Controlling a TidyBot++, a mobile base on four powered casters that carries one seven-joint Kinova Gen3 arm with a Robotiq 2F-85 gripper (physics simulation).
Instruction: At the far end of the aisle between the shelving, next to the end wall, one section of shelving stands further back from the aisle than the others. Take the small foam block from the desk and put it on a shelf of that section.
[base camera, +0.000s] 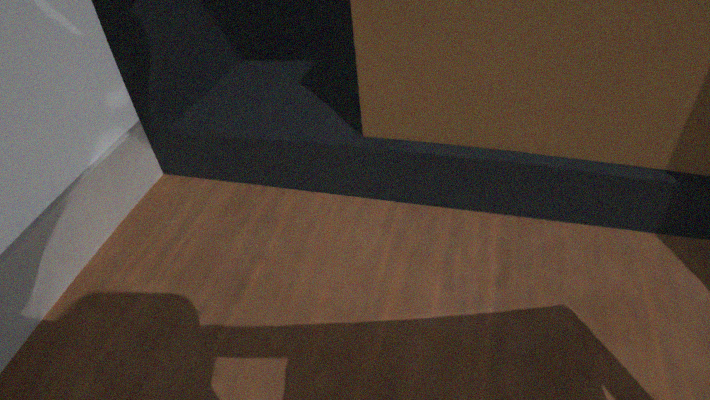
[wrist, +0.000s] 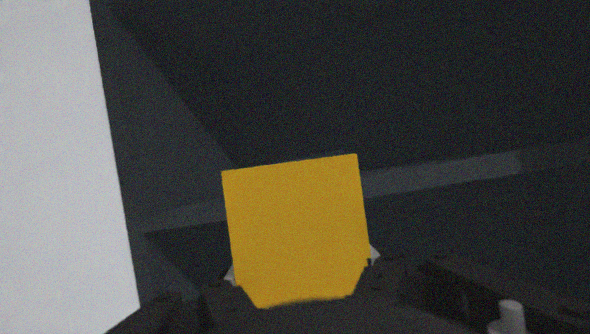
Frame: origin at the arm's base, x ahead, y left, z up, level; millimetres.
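Seen in the pictures: gripper, fingertip midpoint: (wrist: 303, 265).
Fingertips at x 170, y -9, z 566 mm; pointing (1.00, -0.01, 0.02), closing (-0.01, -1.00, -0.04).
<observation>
Pixels of each thing's top centre, then the offset from my fingertips to it. "spot": a spot on its surface instead. Level surfaces: height alone.
- small foam block, middle of its top: (wrist: 284, 160) 1 mm right, 15 mm back, 59 mm up
- large brown box, surface spot: (base camera: 510, 75) spot: 125 mm right, 299 mm ahead, 795 mm down
- Wooden floor, its level: 962 mm down
The small foam block (wrist: 296, 225) is yellow and shows in the middle of the wrist view. My gripper (wrist: 303, 265) is shut on it; the fingertips show on both sides of its lower part. In front of the block is dark shelving (base camera: 410, 172) (wrist: 440, 175), with the lit front edge of a shelf running behind the block. The block hides part of that shelf edge. The shelf's top surface does not show in the wrist view. The shelving stands against the light wall on the left. The desk does not show.
A light wall (base camera: 55, 100) (wrist: 55, 165) with a pale baseboard (base camera: 95, 215) runs along the left, close to the shelving. A large brown box (base camera: 510, 75) stands on the bottom shelf. Wooden floor (base camera: 350, 260) lies in front, with a dark shadow across it.
</observation>
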